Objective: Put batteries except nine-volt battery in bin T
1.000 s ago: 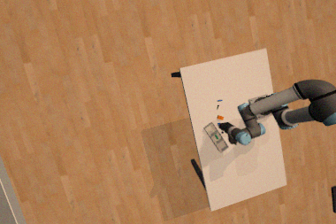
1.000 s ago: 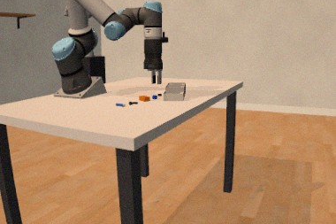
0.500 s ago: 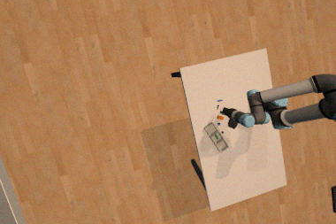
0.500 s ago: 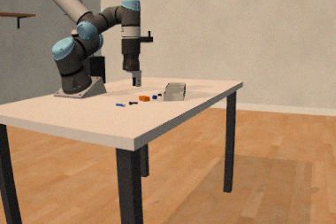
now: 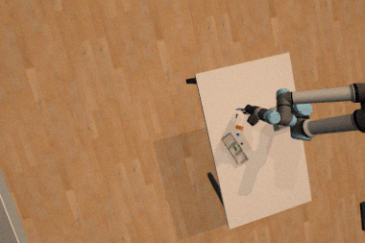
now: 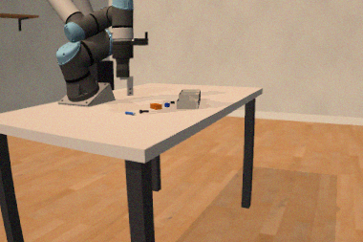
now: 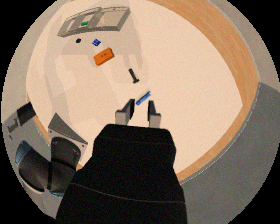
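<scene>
Now: the blue cylinder 80 mm below my hand. Round my hand: orange block: 140 mm to the left, 80 mm below, 10 mm ahead; green piece: 290 mm to the left, 90 mm ahead, 80 mm below; black screw: 80 mm below, 40 mm to the left, 20 mm ahead.
</scene>
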